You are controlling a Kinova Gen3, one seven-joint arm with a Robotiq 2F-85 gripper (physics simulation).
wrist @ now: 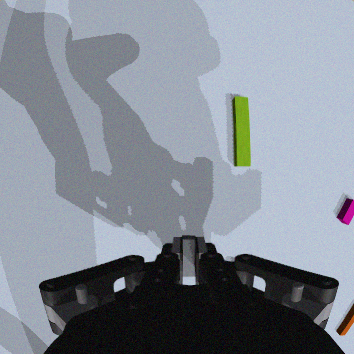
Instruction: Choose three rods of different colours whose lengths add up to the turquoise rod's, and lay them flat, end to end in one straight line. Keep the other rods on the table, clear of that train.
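Places are measured from the arm's base along level axes (x ahead, y left, z up), in metres.
Pixels of known places: gripper, fingertip midpoint: (188,248).
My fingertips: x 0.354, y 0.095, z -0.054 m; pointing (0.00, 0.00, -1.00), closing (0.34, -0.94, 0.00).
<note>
For each thing: its top centre in the pictures, then the offset to it from my fingertips. Level surfaces: height alone.
- grey rod at its top centre: (188,258) dx -0.005, dy -0.002, dz +0.007 m
- lime green rod at its top centre: (242,130) dx +0.094, dy -0.007, dz +0.007 m
- magenta rod at its top centre: (350,211) dx +0.069, dy -0.125, dz +0.007 m
- orange rod at its top centre: (351,320) dx -0.037, dy -0.208, dz +0.007 m
- pale table top at its surface level: dz -0.003 m
My gripper (188,248) is at the bottom middle of the wrist view, shut on a grey rod (189,254) that lies lengthwise between the fingertips; its near part is hidden by the gripper. A lime green rod (242,131) lies flat ahead and to the right of the gripper, apart from it. Part of a magenta rod (347,211) shows at the right edge. Part of an orange rod (347,324) shows at the lower right edge. The turquoise rod does not show in this view.
The pale table top (295,60) lies under the rods. The arm's dark shadows fall across its left and middle parts and reach the area just ahead of the fingers. The green rod stands nearest to the gripper's right front.
</note>
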